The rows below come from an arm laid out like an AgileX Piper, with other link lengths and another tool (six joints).
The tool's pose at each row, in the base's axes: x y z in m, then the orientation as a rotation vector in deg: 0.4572, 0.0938, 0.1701, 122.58, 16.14, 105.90; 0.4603, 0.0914, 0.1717, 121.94, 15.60, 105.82; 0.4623, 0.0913, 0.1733, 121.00, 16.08, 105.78; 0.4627, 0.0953, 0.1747, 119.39, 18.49, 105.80; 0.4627, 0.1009, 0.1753, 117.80, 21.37, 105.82; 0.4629, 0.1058, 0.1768, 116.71, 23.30, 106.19; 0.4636, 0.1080, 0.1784, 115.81, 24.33, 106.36; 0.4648, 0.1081, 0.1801, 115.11, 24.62, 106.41; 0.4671, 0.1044, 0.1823, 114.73, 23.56, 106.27; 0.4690, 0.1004, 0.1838, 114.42, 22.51, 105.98; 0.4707, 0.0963, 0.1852, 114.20, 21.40, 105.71
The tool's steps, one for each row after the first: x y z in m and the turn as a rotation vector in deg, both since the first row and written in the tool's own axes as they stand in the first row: 0.0011, 0.0027, 0.0031, -0.70, 0.14, -0.11; 0.0029, 0.0032, 0.0049, -1.04, 0.53, -0.83; 0.0056, -0.0001, 0.0047, -0.75, 1.44, -2.74; 0.0081, -0.0051, 0.0041, -0.15, 2.42, -4.84; 0.0112, -0.0092, 0.0036, 0.40, 3.29, -6.06; 0.0135, -0.0107, 0.0039, 0.50, 3.87, -6.89; 0.0153, -0.0102, 0.0048, 0.28, 4.22, -7.34; 0.0164, -0.0061, 0.0072, -0.59, 4.17, -7.14; 0.0168, -0.0019, 0.0093, -1.46, 4.01, -6.98; 0.0169, 0.0023, 0.0112, -2.30, 3.81, -6.73
